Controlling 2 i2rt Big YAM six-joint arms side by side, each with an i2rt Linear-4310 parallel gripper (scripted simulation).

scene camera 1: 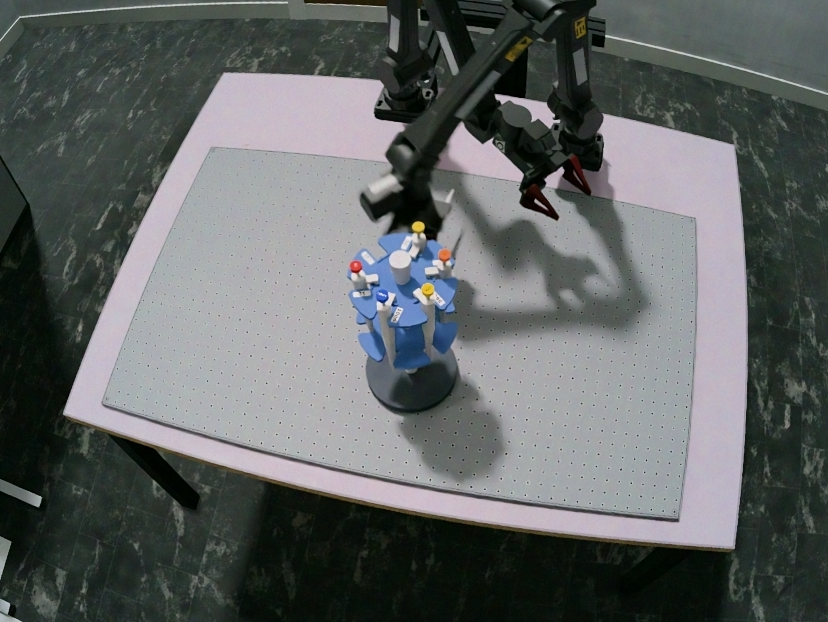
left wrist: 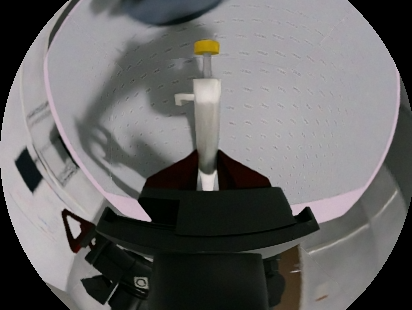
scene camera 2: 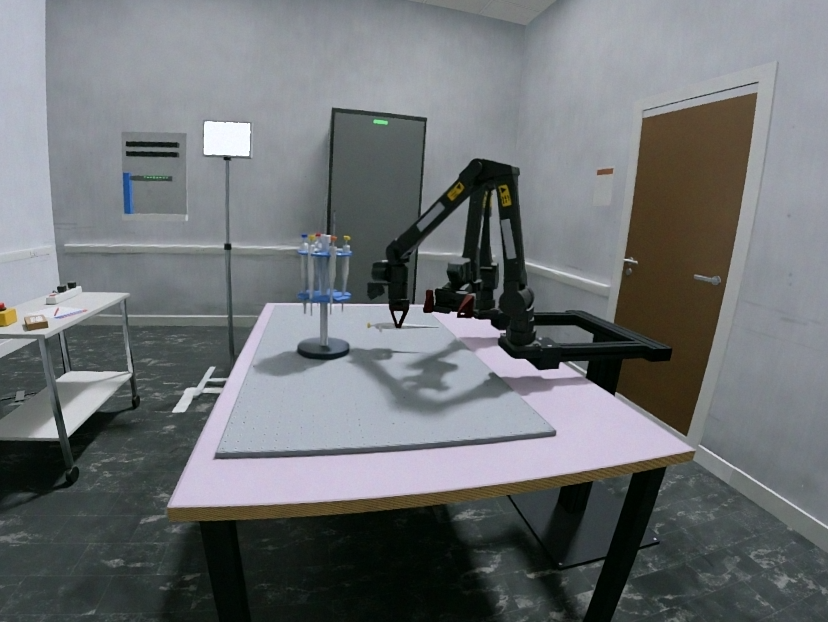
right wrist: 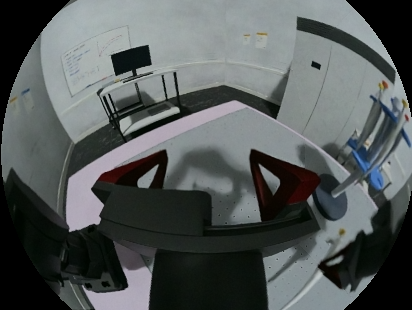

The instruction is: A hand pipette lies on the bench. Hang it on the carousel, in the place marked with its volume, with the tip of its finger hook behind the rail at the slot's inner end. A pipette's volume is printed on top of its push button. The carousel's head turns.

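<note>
Scene camera 1 has the right gripper [scene camera 1: 574,206] and a carousel base [scene camera 1: 429,386]. You'd find the base [scene camera 2: 310,348] in the scene camera 2 picture as well, along with the right gripper [scene camera 2: 440,313]. On the left wrist camera there's the left gripper [left wrist: 207,154], plus the right gripper [left wrist: 73,218]. And the right wrist view has the carousel base [right wrist: 333,209], the left gripper [right wrist: 321,268] and the right gripper [right wrist: 208,153].
</note>
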